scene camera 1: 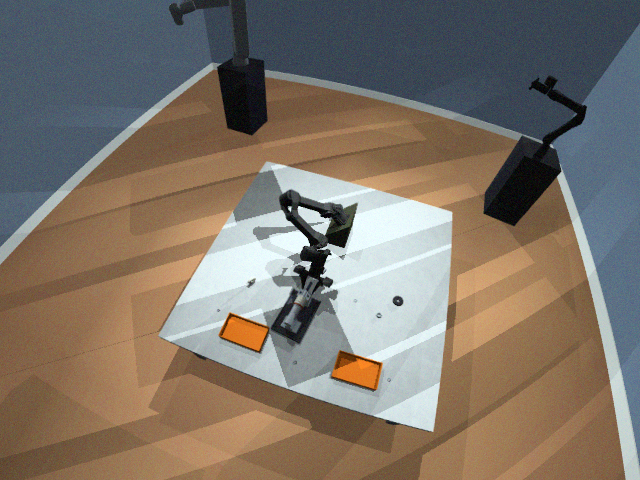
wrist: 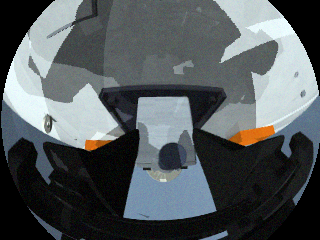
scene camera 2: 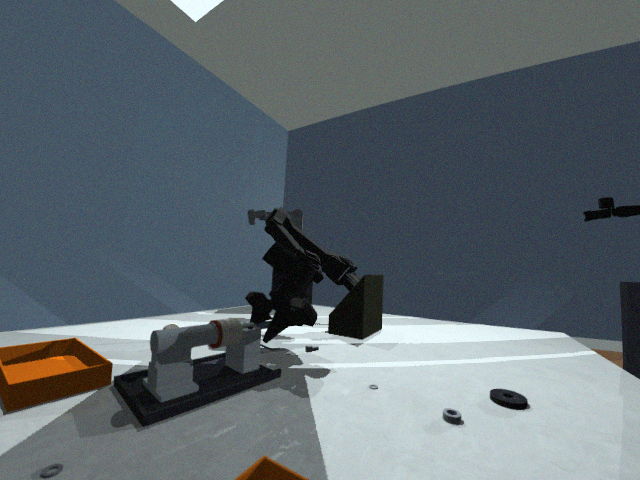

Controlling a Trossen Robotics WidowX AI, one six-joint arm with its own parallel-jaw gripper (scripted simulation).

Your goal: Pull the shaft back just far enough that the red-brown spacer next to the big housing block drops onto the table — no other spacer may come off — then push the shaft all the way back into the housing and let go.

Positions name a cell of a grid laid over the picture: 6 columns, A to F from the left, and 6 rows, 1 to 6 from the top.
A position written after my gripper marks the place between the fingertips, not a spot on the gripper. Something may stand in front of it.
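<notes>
You'd find my gripper (scene camera 2: C5) here, and the wrist view shows the gripper too (wrist: D4). There's also a grey housing block (scene camera 2: B5).
</notes>
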